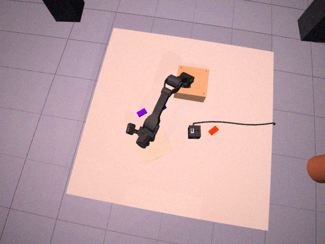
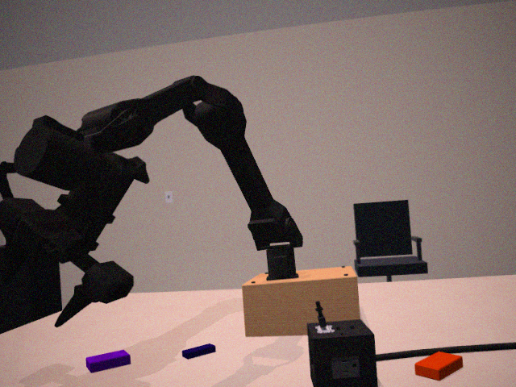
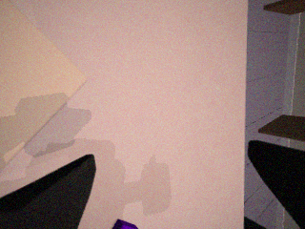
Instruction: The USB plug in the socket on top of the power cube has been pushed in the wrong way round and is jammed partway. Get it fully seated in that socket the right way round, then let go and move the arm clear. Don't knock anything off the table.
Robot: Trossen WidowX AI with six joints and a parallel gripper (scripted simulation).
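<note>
Right now the dark USB plug is 360 mm to the left of my gripper tip, 60 mm behind it and 50 mm below it. Also, from my gripper tip: dark blue block (220 mm behind, 160 mm to the left, 140 mm below); then beige sheet (140 mm below, 120 mm to the left, 50 mm ahead); then purple block (180 mm behind, 130 mm below, 20 mm to the left).
</note>
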